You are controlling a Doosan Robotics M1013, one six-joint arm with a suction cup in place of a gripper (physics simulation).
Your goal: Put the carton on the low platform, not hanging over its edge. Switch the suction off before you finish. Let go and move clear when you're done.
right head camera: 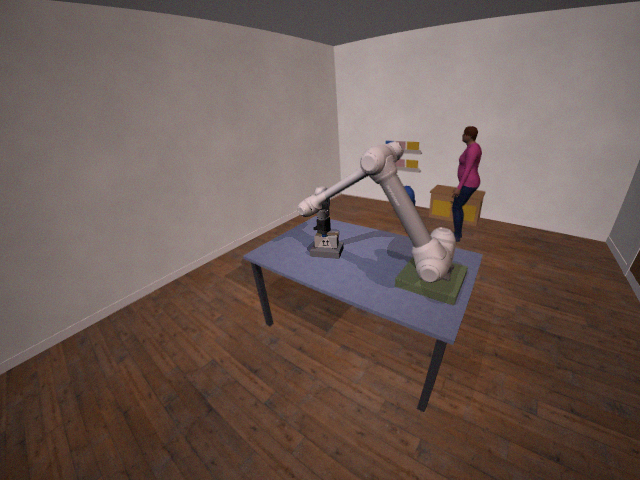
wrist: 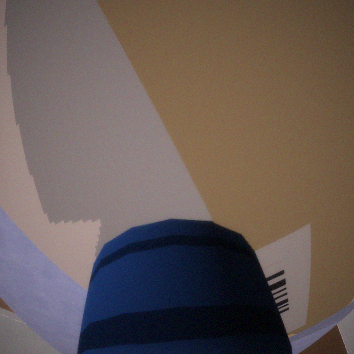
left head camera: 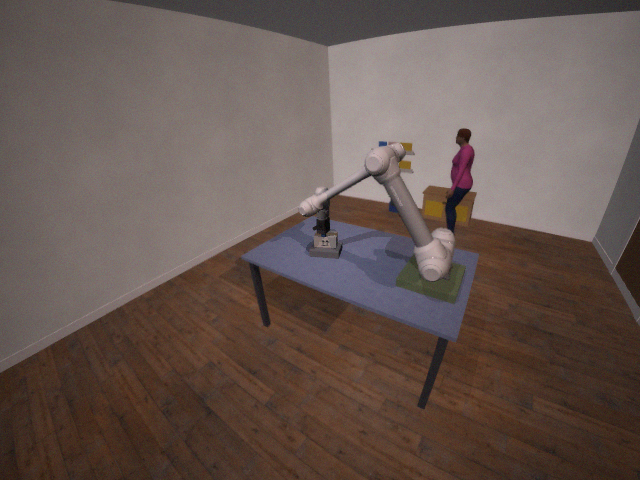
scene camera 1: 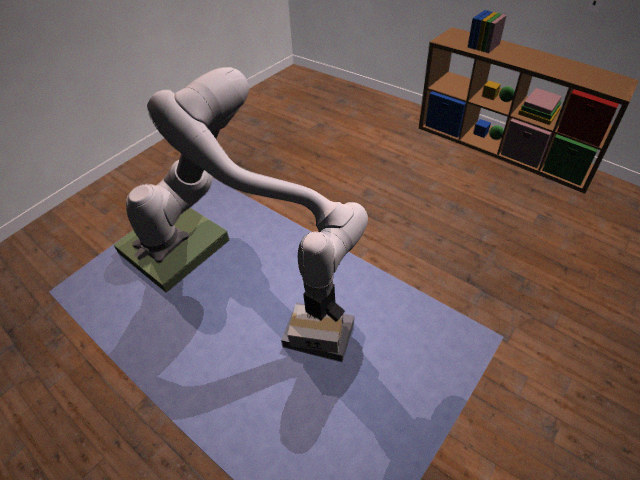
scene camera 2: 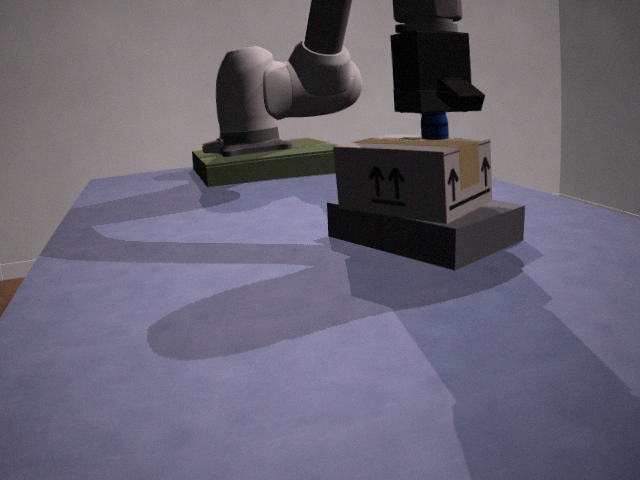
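Where they show: end effector, tool point: (right head camera: 324, 237) (wrist: 175, 241) (left head camera: 323, 237); arm's base, origin of the base link: (scene camera 1: 161, 241) (scene camera 2: 250, 149).
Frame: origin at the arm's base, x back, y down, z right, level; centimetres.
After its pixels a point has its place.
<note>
The carton (left head camera: 318, 242) @[z -7.3, x -82.6, y -4.0 cm] (right head camera: 333, 241) @[z -3.0, x -72.9, y -5.0 cm] (scene camera 1: 302, 338) @[z 6.9, x -79.9, y -6.4 cm] (scene camera 2: 356, 178) @[z 7.3, x -78.5, y -3.4 cm] (wrist: 260, 125) is a pale box with tan tape and black arrows. It sits upright on the low grey platform (left head camera: 325, 253) @[z -10.0, x -75.4, y 2.0 cm] (right head camera: 325, 253) @[z -10.0, x -75.7, y 2.0 cm] (scene camera 1: 347, 330) @[z -7.2, x -88.2, y 0.7 cm] (scene camera 2: 488, 232) @[z -4.7, x -89.8, y 2.6 cm]. In scene camera 2 its base lies inside the platform's two near edges; its far side is hidden. My blue suction cup (left head camera: 324, 235) (scene camera 2: 435, 135) (wrist: 172, 227) points down and touches the carton's top, looking pressed short. In the wrist view it is beside the barcode label. The frames do not show whether suction holds.
The blue table (left head camera: 356, 279) @[z -24.2, x -44.5, y 5.6 cm] (scene camera 1: 413, 335) @[z -20.6, x -107.5, y 5.6 cm] (scene camera 2: 258, 413) @[z 29.5, x -108.9, y 5.6 cm] carries the green base block (left head camera: 452, 291) @[z -19.1, x 12.1, y -0.4 cm] (scene camera 1: 206, 245) @[z -8.8, x -18.8, y -0.1 cm] (scene camera 2: 273, 167) @[z -0.2, x -19.2, y 2.7 cm] under my arm. A person in pink (left head camera: 463, 167) (right head camera: 470, 167) stands beyond it. A shelf unit (scene camera 1: 568, 69) with bins stands on the floor away from the table.
</note>
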